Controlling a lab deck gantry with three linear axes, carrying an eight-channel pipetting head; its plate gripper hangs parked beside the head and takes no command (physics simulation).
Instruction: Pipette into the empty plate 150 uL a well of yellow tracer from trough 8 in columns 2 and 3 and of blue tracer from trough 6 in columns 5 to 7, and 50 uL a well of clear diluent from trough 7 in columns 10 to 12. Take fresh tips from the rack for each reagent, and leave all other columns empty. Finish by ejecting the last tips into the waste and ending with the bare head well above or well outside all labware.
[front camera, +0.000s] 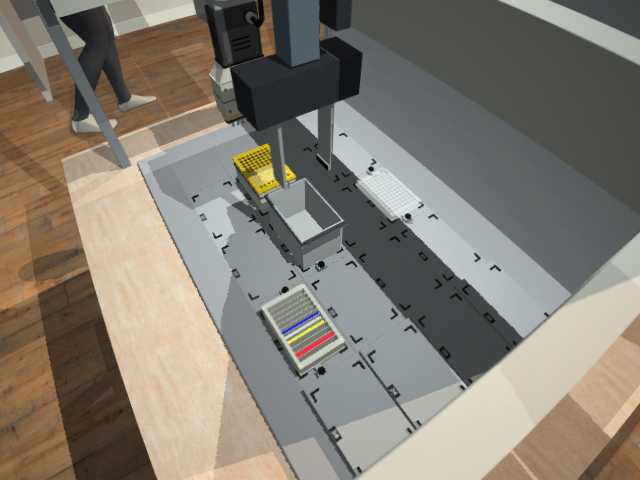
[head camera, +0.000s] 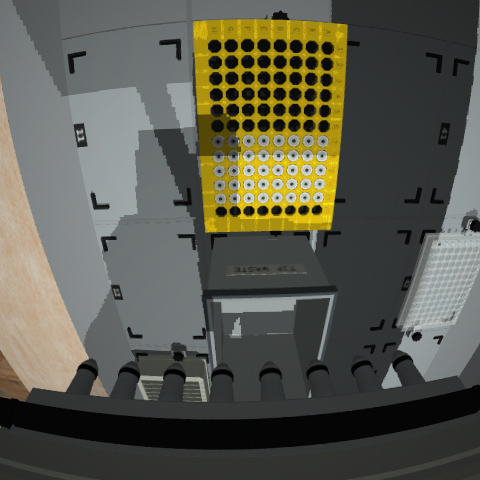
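The pipetting head (front camera: 226, 95) is raised near the back of the deck; its nozzles (head camera: 270, 372) are bare. The parked plate gripper (front camera: 303, 174) hangs beside it, its two paddles wide apart and empty. The yellow tip rack (front camera: 261, 167) (head camera: 270, 118) has white tips in columns 7 to 11; columns 1 to 6 and 12 are empty holes. The trough rack (front camera: 338, 347) (head camera: 199, 364) shows a blue strip (front camera: 300, 322), a pale strip, a yellow strip (front camera: 306, 332) and a red strip (front camera: 315, 345). The plate (front camera: 390, 192) (head camera: 442, 282) looks whitish; its well contents cannot be told.
The grey tip waste box (front camera: 323, 250) (head camera: 270, 255) stands tall between the tip rack and the trough rack. In the front camera view, one gripper paddle overlaps the waste box's back edge. Small dark posts (front camera: 321, 264) (front camera: 407, 216) stand near the labware. A person's legs (front camera: 93, 62) show beyond the bench.
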